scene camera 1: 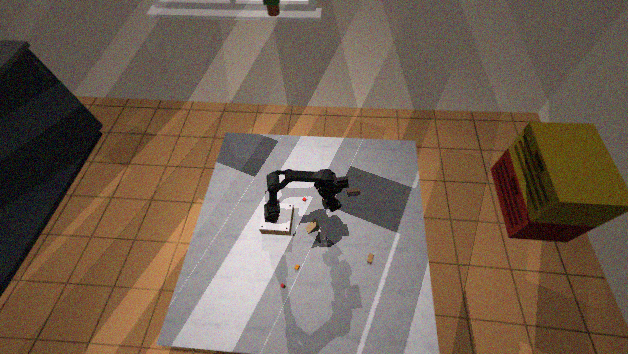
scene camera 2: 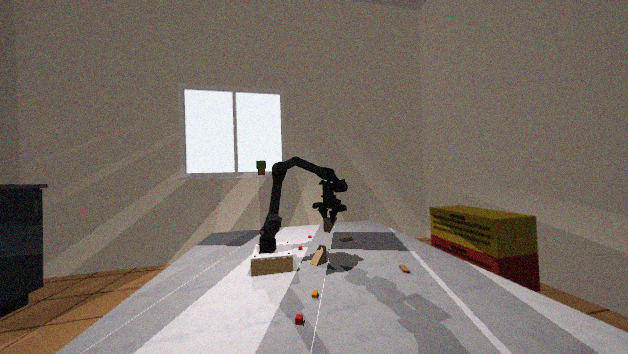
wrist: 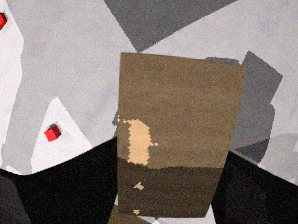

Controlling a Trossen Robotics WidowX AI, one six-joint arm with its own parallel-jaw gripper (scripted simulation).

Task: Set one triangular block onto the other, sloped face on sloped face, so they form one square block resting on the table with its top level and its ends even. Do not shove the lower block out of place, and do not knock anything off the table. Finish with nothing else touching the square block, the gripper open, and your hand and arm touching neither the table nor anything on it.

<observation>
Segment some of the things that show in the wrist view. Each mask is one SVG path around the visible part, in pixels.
My gripper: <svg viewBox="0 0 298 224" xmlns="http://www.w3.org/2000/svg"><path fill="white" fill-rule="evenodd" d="M229 151L220 181L217 184L216 193L214 193L212 204L210 204L213 208L216 224L298 224L298 186L289 183L285 179L282 180L277 176L271 175L269 171L265 171L265 169L257 167L257 165L250 163L250 161L242 159L242 156L235 155L234 152L231 153ZM117 136L112 137L112 139L109 139L104 144L98 145L98 147L89 149L85 153L80 153L74 159L72 157L72 159L64 161L64 163L57 164L55 167L49 167L44 169L44 171L32 173L32 175L15 175L15 173L0 168L0 224L108 224L110 214L112 214L110 212L112 212L114 201L116 201L118 194Z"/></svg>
A triangular block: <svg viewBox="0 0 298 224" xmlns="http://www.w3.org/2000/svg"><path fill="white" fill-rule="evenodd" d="M121 52L120 77L118 77L117 123L118 213L161 218L206 217L209 205L212 204L214 193L216 193L223 167L225 167L231 139L233 139L239 105L241 105L246 67L239 67L237 64L218 63L218 61L189 59L189 57Z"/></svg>
</observation>
